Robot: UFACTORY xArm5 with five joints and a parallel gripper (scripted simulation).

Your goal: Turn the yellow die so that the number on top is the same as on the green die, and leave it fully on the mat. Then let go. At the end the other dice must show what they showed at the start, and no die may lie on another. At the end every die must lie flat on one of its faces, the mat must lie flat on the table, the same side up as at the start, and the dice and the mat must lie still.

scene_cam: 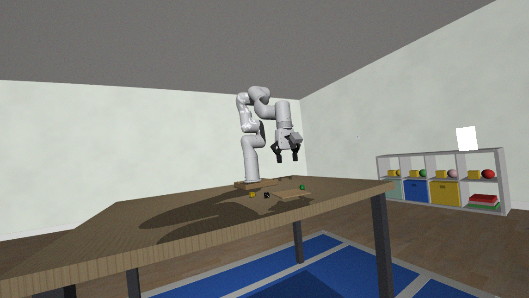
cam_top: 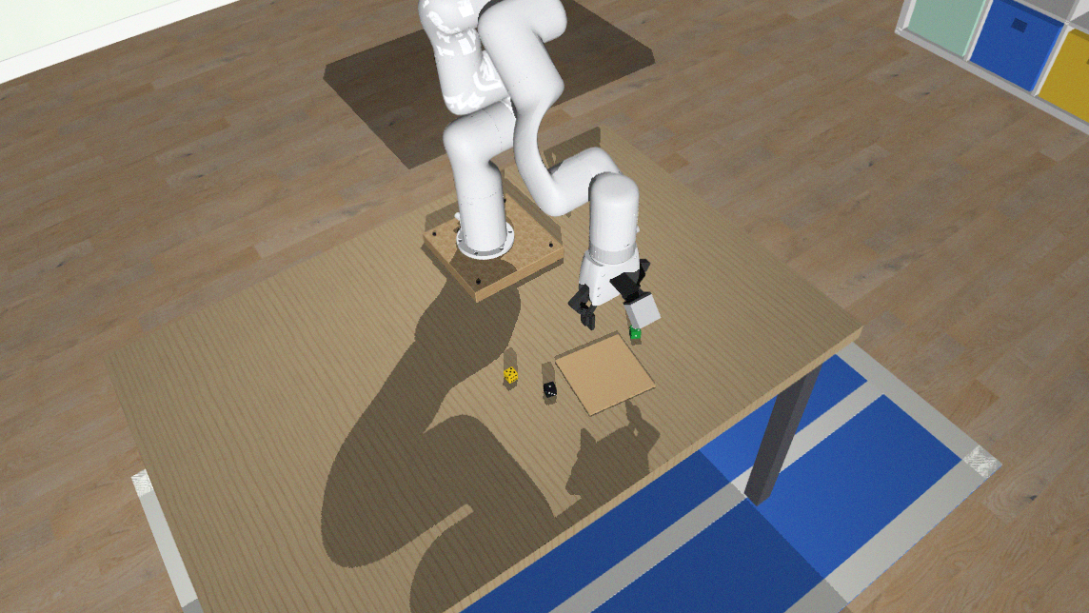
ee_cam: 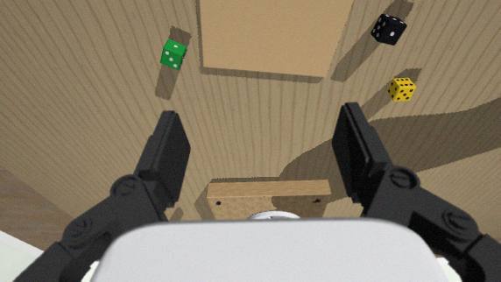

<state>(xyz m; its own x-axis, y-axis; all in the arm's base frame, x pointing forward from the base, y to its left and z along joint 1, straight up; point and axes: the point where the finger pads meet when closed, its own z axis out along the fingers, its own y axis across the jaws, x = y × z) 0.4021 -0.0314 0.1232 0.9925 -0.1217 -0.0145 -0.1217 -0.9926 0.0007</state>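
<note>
The yellow die lies 16 cm to the right of my hand, 15 cm below it and 10 cm behind it. The rest, counted from my hand: tan mat: 15 cm below, 2 cm to the right, 2 cm ahead; green die: 15 cm below, 9 cm to the left, 1 cm behind; black die: 15 cm below, 12 cm to the right, 2 cm behind.
</note>
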